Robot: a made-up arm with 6 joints. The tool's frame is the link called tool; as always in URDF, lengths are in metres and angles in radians. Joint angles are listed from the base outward.
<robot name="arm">
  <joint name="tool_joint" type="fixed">
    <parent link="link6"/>
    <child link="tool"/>
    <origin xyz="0 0 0" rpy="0 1.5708 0"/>
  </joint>
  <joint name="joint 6" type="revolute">
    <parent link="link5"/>
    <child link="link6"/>
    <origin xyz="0 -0.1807 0" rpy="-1.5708 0 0"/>
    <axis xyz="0 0 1"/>
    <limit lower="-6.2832" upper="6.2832"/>
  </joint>
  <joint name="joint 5" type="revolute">
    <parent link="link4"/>
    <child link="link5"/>
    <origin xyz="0 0 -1.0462" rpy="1.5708 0 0"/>
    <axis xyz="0 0 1"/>
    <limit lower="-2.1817" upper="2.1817"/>
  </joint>
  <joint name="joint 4" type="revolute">
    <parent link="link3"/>
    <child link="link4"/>
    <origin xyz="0 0.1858 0" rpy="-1.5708 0 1.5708"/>
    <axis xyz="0 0 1"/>
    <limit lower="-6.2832" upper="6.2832"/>
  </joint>
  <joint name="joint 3" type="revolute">
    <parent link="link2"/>
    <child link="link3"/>
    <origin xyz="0 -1.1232 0" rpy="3.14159 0 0"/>
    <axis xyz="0 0 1"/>
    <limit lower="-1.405" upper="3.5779"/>
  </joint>
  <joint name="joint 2" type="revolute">
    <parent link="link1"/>
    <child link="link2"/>
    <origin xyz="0.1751 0 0" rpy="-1.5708 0 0"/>
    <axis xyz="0 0 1"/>
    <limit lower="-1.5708" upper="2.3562"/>
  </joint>
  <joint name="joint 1" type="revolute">
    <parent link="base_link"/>
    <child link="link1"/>
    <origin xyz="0 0 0.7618" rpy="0 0 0"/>
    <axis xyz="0 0 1"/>
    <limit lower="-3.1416" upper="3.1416"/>
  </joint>
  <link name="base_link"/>
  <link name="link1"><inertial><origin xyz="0.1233 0.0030 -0.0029"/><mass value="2.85"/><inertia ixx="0.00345" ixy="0" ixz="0" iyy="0.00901" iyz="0" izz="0.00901"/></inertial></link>
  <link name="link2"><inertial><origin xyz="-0.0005 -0.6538 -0.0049"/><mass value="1.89"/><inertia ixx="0.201" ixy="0" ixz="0" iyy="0.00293" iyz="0" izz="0.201"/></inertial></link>
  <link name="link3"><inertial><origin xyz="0.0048 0.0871 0.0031"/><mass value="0.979"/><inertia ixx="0.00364" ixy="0" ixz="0" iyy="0.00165" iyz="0" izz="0.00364"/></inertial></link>
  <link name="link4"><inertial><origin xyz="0.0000 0.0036 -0.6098"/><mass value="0.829"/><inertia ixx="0.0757" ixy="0" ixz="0" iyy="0.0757" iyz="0" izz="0.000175"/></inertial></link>
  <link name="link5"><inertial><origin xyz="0.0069 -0.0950 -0.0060"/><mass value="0.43"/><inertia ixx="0.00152" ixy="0" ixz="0" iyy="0.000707" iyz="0" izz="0.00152"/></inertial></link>
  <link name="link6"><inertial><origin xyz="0.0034 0.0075 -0.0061"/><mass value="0.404"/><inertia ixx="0.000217" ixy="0" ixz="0" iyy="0.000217" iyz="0" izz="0.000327"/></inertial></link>
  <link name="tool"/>
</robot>
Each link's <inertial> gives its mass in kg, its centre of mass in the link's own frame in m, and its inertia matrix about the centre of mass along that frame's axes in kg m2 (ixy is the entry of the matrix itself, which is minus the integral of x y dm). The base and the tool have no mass. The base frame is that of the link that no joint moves.
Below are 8 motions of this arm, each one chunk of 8 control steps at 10 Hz.
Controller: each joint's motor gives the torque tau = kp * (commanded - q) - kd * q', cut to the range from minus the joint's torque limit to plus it. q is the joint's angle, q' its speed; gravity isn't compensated. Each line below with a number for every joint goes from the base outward.
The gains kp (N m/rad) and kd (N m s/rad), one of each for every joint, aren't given. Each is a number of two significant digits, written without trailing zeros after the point. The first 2 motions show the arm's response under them.
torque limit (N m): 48 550 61 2.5 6.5 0.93
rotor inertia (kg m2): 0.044 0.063 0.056 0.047 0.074 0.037
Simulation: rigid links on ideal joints. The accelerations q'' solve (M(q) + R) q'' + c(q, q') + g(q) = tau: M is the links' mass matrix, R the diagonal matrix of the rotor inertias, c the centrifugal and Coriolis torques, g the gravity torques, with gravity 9.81 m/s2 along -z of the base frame. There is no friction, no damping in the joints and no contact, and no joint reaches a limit. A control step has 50 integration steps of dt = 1/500 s. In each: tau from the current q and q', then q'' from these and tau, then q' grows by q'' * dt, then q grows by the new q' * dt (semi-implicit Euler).
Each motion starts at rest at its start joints. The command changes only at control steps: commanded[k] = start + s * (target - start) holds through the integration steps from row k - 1 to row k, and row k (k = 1, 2, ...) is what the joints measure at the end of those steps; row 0 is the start. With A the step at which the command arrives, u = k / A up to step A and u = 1 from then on. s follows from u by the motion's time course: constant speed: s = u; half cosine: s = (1 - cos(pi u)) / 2; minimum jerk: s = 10 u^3 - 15 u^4 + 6 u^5; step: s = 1 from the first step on.
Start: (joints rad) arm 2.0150 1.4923 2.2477 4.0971 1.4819 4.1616
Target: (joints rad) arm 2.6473 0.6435 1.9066 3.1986 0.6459 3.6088
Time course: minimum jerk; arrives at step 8
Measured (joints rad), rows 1 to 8:
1: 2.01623 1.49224 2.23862 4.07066 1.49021 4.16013
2: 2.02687 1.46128 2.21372 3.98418 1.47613 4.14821
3: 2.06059 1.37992 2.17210 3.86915 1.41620 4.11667
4: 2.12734 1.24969 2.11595 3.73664 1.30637 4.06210
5: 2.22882 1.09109 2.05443 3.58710 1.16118 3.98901
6: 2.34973 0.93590 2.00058 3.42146 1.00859 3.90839
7: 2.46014 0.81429 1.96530 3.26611 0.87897 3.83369
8: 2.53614 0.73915 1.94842 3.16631 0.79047 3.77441
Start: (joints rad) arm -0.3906 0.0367 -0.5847 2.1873 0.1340 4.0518
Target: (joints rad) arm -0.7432 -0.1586 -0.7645 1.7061 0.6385 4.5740
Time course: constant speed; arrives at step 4
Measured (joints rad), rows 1 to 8:
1: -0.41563 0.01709 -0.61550 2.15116 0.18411 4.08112
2: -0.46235 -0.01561 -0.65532 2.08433 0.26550 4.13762
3: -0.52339 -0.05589 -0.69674 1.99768 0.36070 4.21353
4: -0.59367 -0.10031 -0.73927 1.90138 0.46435 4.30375
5: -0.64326 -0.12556 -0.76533 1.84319 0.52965 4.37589
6: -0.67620 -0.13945 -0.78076 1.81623 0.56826 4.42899
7: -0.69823 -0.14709 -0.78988 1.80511 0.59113 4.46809
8: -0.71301 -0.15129 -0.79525 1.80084 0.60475 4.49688
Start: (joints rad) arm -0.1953 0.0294 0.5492 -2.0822 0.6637 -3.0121
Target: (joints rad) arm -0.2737 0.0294 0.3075 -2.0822 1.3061 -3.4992
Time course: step
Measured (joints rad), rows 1 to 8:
1: -0.21635 0.02803 0.45606 -2.06663 0.85647 -3.10701
2: -0.23644 0.03191 0.37669 -2.13758 1.05111 -3.20857
3: -0.24923 0.03362 0.33028 -2.20267 1.16693 -3.28361
4: -0.25743 0.03411 0.30440 -2.23289 1.23435 -3.33902
5: -0.26288 0.03411 0.29014 -2.23981 1.27336 -3.37993
6: -0.26654 0.03398 0.28230 -2.23736 1.29584 -3.41013
7: -0.26898 0.03384 0.27796 -2.23326 1.30878 -3.43238
8: -0.27061 0.03373 0.27552 -2.23021 1.31621 -3.44878

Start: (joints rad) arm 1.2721 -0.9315 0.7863 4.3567 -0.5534 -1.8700
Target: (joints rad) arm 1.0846 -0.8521 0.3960 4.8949 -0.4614 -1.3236
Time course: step
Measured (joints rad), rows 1 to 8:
1: 1.22516 -0.90919 0.69142 4.40587 -0.54252 -1.76696
2: 1.17483 -0.88539 0.56649 4.62709 -0.52124 -1.65138
3: 1.14299 -0.87222 0.48932 4.80469 -0.50767 -1.56632
4: 1.12296 -0.86594 0.44615 4.89068 -0.50030 -1.50343
5: 1.10999 -0.86309 0.42254 4.92135 -0.49577 -1.45690
6: 1.10147 -0.86185 0.40963 4.92834 -0.49275 -1.42251
7: 1.09583 -0.86132 0.40252 4.92756 -0.49067 -1.39711
8: 1.09208 -0.86111 0.39857 4.92521 -0.48923 -1.37837

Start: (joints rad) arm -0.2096 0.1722 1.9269 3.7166 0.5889 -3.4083
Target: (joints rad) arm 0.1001 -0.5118 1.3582 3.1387 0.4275 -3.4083
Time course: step
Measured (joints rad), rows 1 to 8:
1: -0.11172 -0.09896 1.56517 3.48484 0.59522 -3.40294
2: -0.04691 -0.29035 1.50400 3.26382 0.52415 -3.40386
3: -0.00168 -0.39875 1.47684 3.18461 0.45811 -3.40669
4: 0.03061 -0.45633 1.45144 3.15909 0.42959 -3.40818
5: 0.05316 -0.48647 1.42959 3.15087 0.42163 -3.40874
6: 0.06858 -0.50226 1.41295 3.14761 0.42184 -3.40883
7: 0.07900 -0.51057 1.40126 3.14569 0.42442 -3.40873
8: 0.08599 -0.51498 1.39345 3.14422 0.42712 -3.40858

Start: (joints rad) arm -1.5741 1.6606 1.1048 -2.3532 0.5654 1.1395
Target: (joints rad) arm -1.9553 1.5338 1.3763 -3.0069 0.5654 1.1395
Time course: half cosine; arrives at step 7
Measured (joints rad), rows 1 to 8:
1: -1.57667 1.66427 1.09739 -2.37880 0.56599 1.13991
2: -1.58847 1.66065 1.09989 -2.46016 0.57171 1.14056
3: -1.61601 1.64721 1.12341 -2.57051 0.57556 1.14108
4: -1.66139 1.62664 1.16358 -2.69280 0.57790 1.14131
5: -1.72119 1.60323 1.21187 -2.81087 0.57955 1.14118
6: -1.78730 1.58173 1.25831 -2.90597 0.58073 1.14068
7: -1.84883 1.56647 1.29352 -2.96131 0.58161 1.13991
8: -1.89703 1.55811 1.31430 -2.98134 0.58412 1.13902

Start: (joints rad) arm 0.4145 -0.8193 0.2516 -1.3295 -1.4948 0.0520
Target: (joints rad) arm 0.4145 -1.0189 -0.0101 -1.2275 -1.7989 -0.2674
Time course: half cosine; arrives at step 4
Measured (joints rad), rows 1 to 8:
1: 0.41444 -0.83542 0.23203 -1.29964 -1.52283 0.04229
2: 0.41434 -0.87580 0.18282 -1.25230 -1.58081 0.00833
3: 0.41433 -0.93025 0.11706 -1.20813 -1.66076 -0.04638
4: 0.41446 -0.97434 0.06315 -1.17457 -1.73502 -0.10166
5: 0.41459 -0.99895 0.03048 -1.15336 -1.78316 -0.14445
6: 0.41462 -1.01226 0.01011 -1.14192 -1.80949 -0.17618
7: 0.41460 -1.01946 -0.00245 -1.13617 -1.82379 -0.19967
8: 0.41458 -1.02337 -0.01011 -1.13375 -1.83156 -0.21702

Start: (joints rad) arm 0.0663 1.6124 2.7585 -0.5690 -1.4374 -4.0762
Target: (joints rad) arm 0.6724 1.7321 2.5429 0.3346 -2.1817 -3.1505
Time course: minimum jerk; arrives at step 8
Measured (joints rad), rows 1 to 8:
1: 0.06822 1.61864 2.75536 -0.55654 -1.45704 -4.07298
2: 0.08057 1.62704 2.74492 -0.50460 -1.49538 -4.05197
3: 0.11548 1.64069 2.72402 -0.40144 -1.56389 -3.99780
4: 0.17958 1.66045 2.69032 -0.24419 -1.66802 -3.90522
5: 0.26932 1.68390 2.64754 -0.05982 -1.79516 -3.78215
6: 0.37161 1.70656 2.60429 0.10111 -1.92137 -3.64768
7: 0.46916 1.72407 2.56953 0.19867 -2.02363 -3.52435
8: 0.54754 1.73464 2.54757 0.23208 -2.09156 -3.42706

